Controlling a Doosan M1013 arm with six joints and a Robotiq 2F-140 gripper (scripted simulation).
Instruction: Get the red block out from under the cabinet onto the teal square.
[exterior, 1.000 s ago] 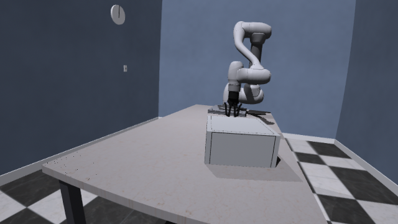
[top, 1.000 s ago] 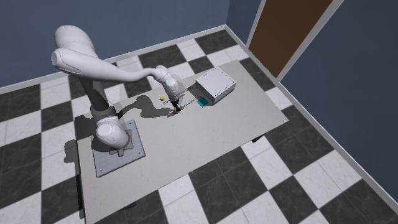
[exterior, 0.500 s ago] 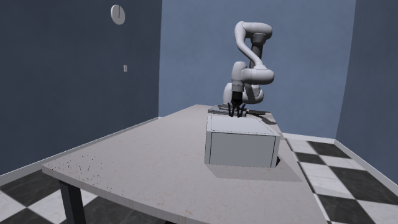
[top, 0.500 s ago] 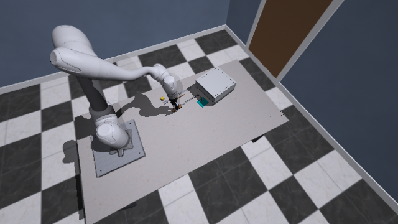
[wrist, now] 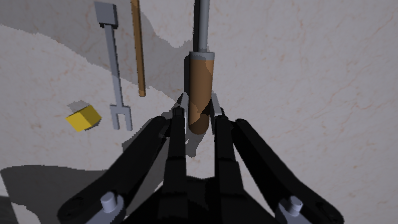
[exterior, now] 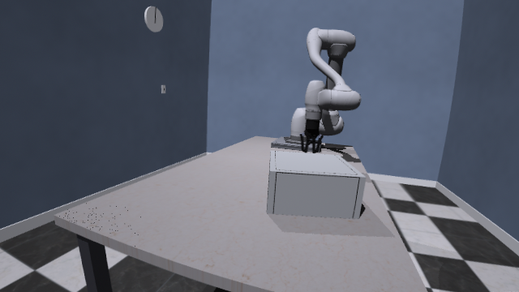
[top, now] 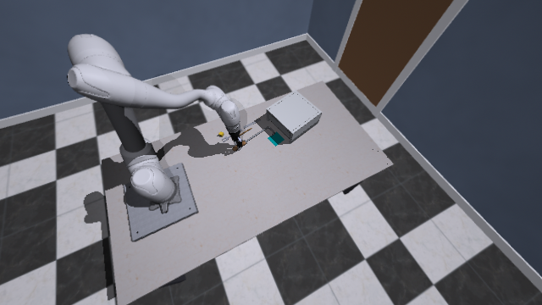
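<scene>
Now: the thin brown stick 6 cm ahead of my hand, 11 cm to the left of it and 3 cm below it. Also, from my hand: small yellow piece: 9 cm behind, 14 cm to the left, 3 cm below; then hook tool: 13 cm ahead, 1 cm to the left, 3 cm below; then grey forked tool: 2 cm behind, 12 cm to the left, 3 cm below.
</scene>
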